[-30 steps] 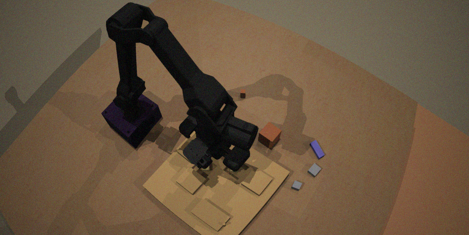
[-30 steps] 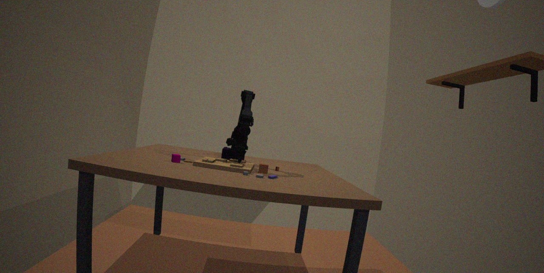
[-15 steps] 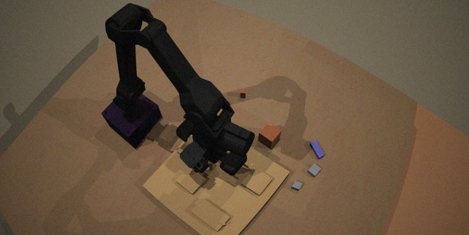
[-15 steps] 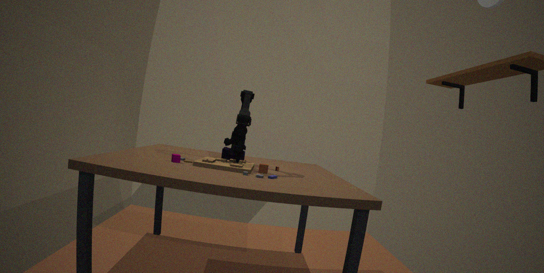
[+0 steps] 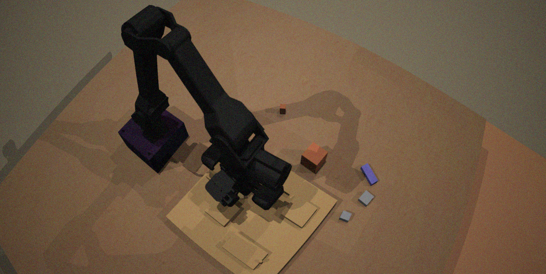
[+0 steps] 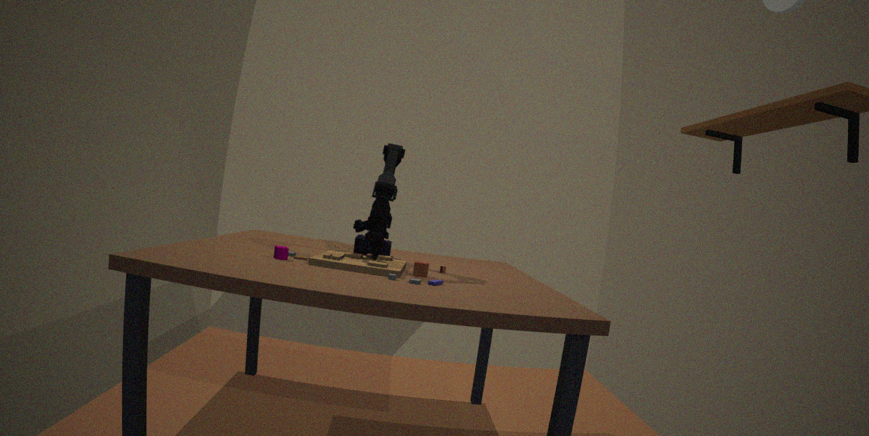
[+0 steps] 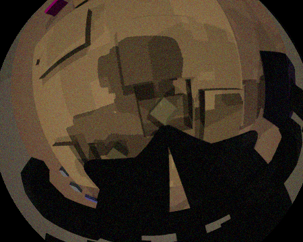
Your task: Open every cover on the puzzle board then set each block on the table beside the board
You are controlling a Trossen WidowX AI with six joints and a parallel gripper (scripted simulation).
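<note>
Now: gripper tip 5 cm short of the tan puzzle board and 4 cm to the left of it. From my gripper tip the other things lie so: small orange block 10 cm behind, 23 cm to the left, 1 cm below; grey block 9 cm ahead, 28 cm to the right, 2 cm below; orange cube 6 cm ahead, 18 cm to the left.
</note>
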